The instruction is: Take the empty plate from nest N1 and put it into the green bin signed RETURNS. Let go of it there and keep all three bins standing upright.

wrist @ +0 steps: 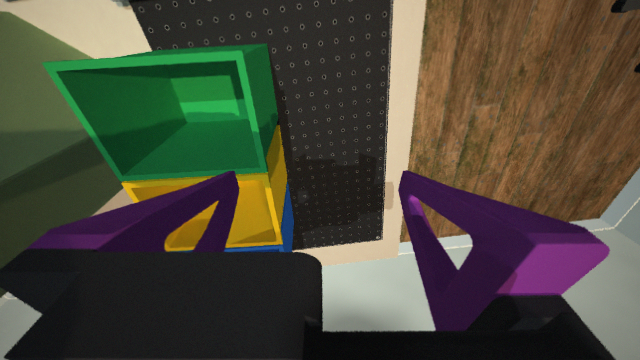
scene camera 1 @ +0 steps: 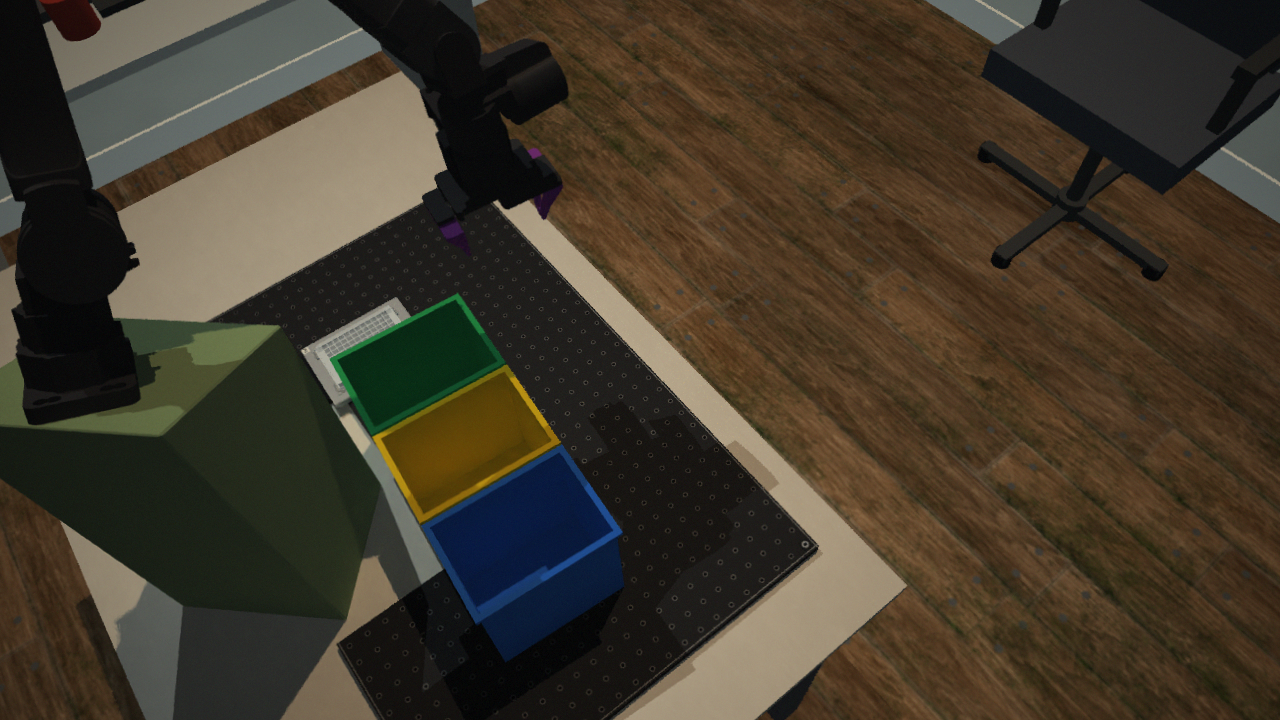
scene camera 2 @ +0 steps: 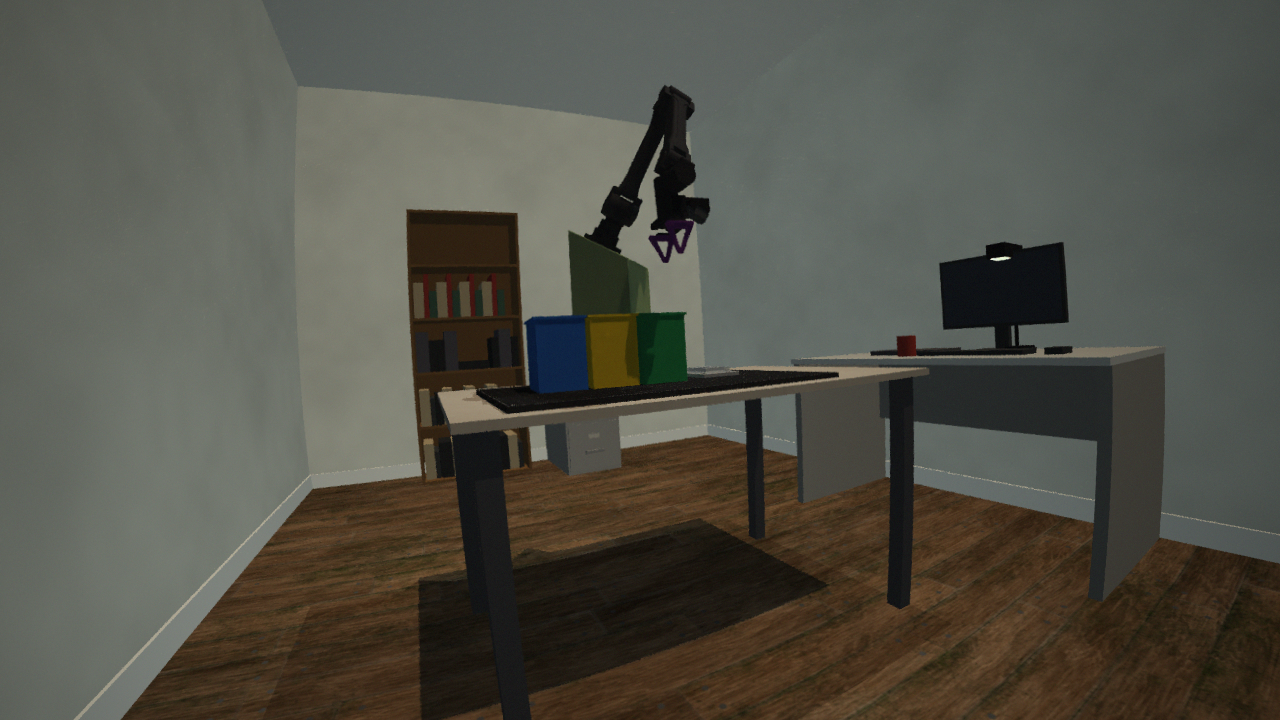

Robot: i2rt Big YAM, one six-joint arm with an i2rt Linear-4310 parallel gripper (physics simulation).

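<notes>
A pale gridded plate (scene camera 1: 359,329) lies in a light grey nest (scene camera 1: 315,367) beside the green bin (scene camera 1: 389,416) (scene camera 2: 662,349) (wrist: 257,100), which hides part of it. Both show as a low pale strip in scene camera 2; no nest label is readable. The green bin stands upright, and no plate shows in the part of its inside that is visible. The yellow bin (scene camera 1: 465,443) (scene camera 2: 613,353) (wrist: 255,210) and blue bin (scene camera 1: 563,600) (scene camera 2: 556,355) (wrist: 288,220) stand upright in line with it. My gripper (scene camera 1: 505,234) (scene camera 2: 674,256) (wrist: 318,180) is open and empty, high above the board.
A black perforated board (scene camera 1: 572,322) (scene camera 2: 760,378) (wrist: 335,115) lies on the pale table (scene camera 1: 850,573) (scene camera 2: 465,416) (wrist: 400,100) under the bins. The green pedestal (scene camera 1: 268,501) (scene camera 2: 599,282) (wrist: 35,110) bears the arm beside the bins. A desk with a monitor (scene camera 2: 1002,291) stands farther off.
</notes>
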